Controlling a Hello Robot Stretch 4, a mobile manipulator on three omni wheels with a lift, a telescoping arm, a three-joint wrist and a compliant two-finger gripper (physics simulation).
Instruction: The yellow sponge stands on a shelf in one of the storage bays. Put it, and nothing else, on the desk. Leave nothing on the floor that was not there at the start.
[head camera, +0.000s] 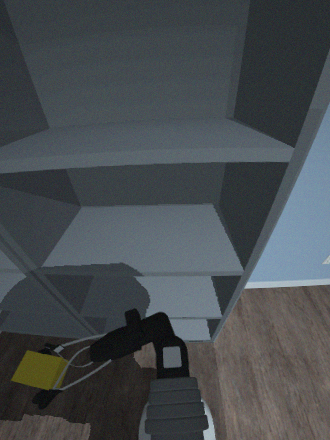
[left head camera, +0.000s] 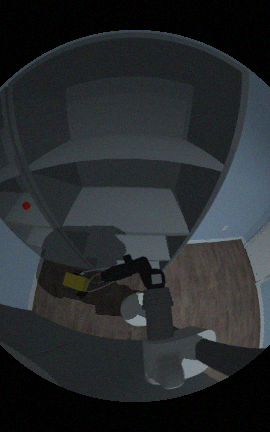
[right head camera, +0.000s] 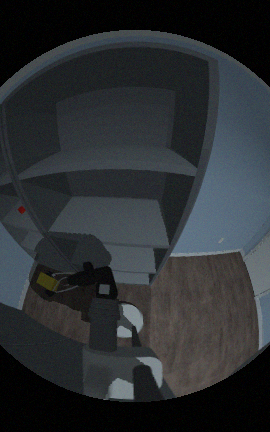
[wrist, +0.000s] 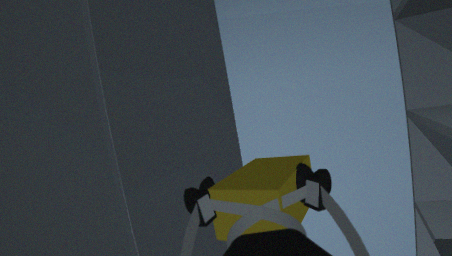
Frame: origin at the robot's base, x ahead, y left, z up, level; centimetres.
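Seen in the pictures: gripper, fingertip midpoint: (head camera: 36, 376) (left head camera: 73, 284) (right head camera: 45, 283) (wrist: 256, 185); robot's base, link origin: (left head camera: 138, 308) (right head camera: 124, 319).
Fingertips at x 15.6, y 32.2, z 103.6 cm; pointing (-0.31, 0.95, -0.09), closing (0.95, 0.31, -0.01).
Pixels of each thing's top centre, then the offset from my fingertips to it. "spot": a spot on its surface instead. Level surfaces: height alone.
- yellow sponge, top centre: (wrist: 264, 169) (head camera: 36, 368) (left head camera: 73, 280) (right head camera: 44, 280) dx +1.2, dy -0.5, dz +1.6 cm
- grey storage unit, surface spot: (right head camera: 206, 145) (left head camera: 233, 146) spot: dx +29.7, dy -63.7, dz +47.1 cm
- small red block, top centre: (left head camera: 24, 203) (right head camera: 20, 207) dx +60.2, dy +78.7, dz -2.8 cm
- Wooden floor, surface height: dz -106.3 cm
The yellow sponge (head camera: 37, 369) (left head camera: 75, 281) (right head camera: 47, 281) (wrist: 250, 200) is between the two fingertips of my gripper (head camera: 47, 375) (left head camera: 80, 283) (right head camera: 49, 283) (wrist: 256, 185), which is shut on it. In the head camera view both are at the lower left, held in the air over the floor in front of the storage unit. In the wrist view the fingertips press on the sponge's left and right sides. The desk cannot be made out in these views.
The grey storage unit (head camera: 267, 245) (left head camera: 235, 145) (right head camera: 206, 145) fills the area ahead, with a blue wall (head camera: 300, 225) on its right. A small red block (left head camera: 26, 205) (right head camera: 21, 209) lies on a shelf of the left bay. Wooden floor (head camera: 270, 370) stretches to the right.
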